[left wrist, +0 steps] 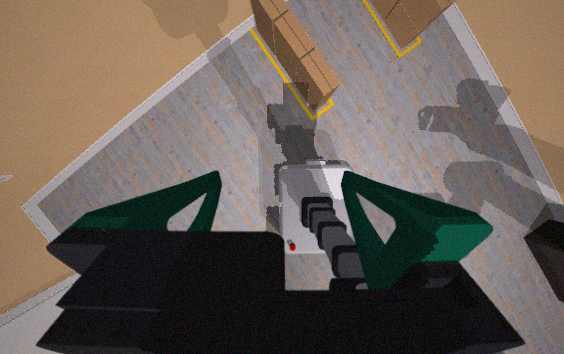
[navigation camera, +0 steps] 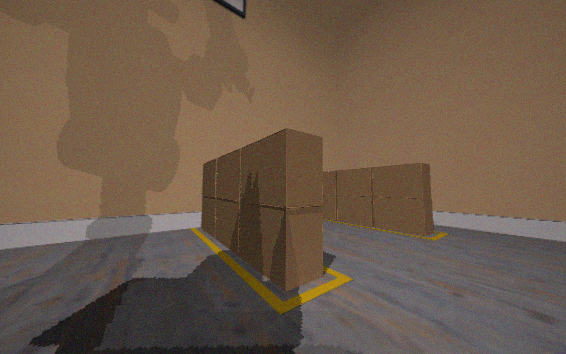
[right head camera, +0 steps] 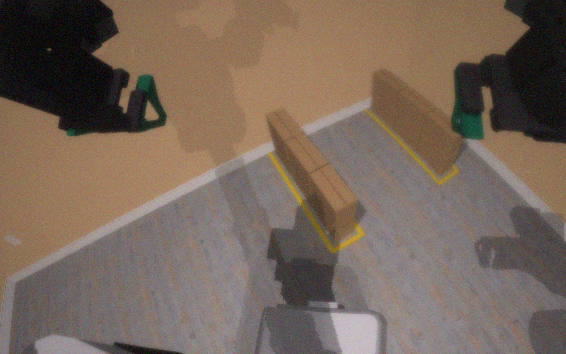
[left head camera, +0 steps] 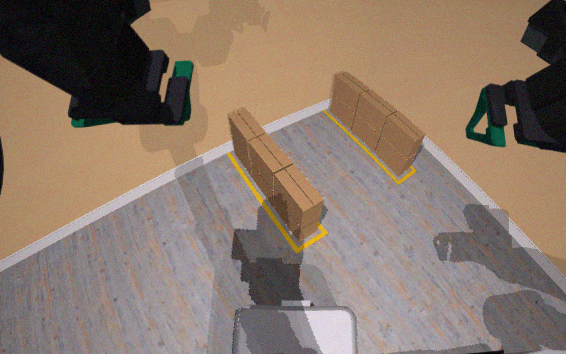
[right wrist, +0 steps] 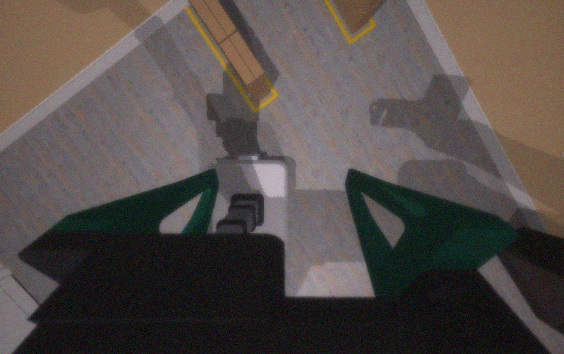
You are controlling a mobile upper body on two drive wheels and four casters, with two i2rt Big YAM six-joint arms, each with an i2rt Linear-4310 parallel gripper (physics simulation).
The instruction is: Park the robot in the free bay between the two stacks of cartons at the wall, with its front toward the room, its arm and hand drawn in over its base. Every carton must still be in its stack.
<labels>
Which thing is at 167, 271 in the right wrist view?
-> The right gripper.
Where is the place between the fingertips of the right gripper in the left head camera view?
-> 493, 136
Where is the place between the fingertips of the left gripper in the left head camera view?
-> At 154, 115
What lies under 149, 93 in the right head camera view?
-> The left gripper.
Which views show the right gripper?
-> The right head camera view, the left head camera view and the right wrist view only.
</labels>
